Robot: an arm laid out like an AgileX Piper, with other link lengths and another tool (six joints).
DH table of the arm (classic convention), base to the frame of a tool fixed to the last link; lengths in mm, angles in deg. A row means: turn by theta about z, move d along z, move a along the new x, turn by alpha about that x. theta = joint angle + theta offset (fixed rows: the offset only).
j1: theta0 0, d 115.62, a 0, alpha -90
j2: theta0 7.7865, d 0, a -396.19, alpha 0
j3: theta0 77.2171, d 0, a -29.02, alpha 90
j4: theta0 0, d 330.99, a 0, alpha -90
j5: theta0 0, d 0, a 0, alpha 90
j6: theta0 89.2, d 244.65, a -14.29, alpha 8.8
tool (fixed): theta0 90, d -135.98, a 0, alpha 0
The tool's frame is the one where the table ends.
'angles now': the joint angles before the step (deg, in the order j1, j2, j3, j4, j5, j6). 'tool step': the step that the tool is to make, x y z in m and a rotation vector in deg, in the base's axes. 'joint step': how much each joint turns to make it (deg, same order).
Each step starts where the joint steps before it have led.
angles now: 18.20 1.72 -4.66 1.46 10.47 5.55
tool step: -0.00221 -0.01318 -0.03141 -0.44 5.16 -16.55
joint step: -16.74 -2.13 3.31 0.46 3.96 0.00
